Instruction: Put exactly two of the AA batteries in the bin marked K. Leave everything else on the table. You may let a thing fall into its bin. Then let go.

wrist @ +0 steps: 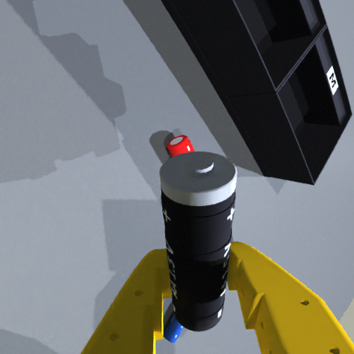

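A black AA battery [199, 250] with a silver plus end stands lengthwise between my jaws, its plus end toward the upper part of the view. My gripper [200, 265] is shut on it, with a yellow jaw pressing on each side. A red AA battery [180, 144] lies on the table beyond, mostly hidden behind the held battery. Part of a blue thing [173, 331] shows low between the jaws, too hidden to tell what it is. The bin marked K does not show in this view.
A black row of bins [240, 127] runs from the top middle to the right. Its end bin carries a label M [332, 80]. Another bin compartment of the row shows beside it at the top. The grey table [60, 225] carries shadows at the left.
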